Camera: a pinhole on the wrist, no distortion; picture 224 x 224 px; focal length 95.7 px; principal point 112.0 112.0 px. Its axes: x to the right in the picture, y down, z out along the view. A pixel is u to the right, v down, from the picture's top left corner.
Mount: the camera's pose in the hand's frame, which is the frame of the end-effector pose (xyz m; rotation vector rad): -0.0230 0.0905 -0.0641 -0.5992 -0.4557 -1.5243
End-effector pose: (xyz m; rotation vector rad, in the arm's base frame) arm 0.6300 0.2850 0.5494 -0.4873 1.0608 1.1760
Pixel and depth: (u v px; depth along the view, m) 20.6 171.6 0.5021
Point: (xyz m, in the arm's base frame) -0.0609 0.7269 0.4200
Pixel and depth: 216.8 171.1 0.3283
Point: 0.7929 0.7073 0.5502
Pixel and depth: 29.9 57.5 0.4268
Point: 0.0568 0.4505 0.9069
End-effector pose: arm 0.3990 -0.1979 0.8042 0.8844 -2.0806 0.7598
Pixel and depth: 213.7 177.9 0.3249
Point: 0.1234 -0.5543 0.7757
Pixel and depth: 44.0 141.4 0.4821
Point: -0.2216 0.0648 0.7418
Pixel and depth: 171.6 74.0 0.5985
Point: 0.0985 -0.5021 0.2417
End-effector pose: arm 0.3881 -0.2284 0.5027 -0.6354 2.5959 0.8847
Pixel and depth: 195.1 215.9 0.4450
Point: 0.0171 -0.0434 -0.0614
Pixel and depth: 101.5 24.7 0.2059
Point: 0.4418 0.0652 0.6332
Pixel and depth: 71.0 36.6 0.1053
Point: 0.3706 -0.0631 0.6434
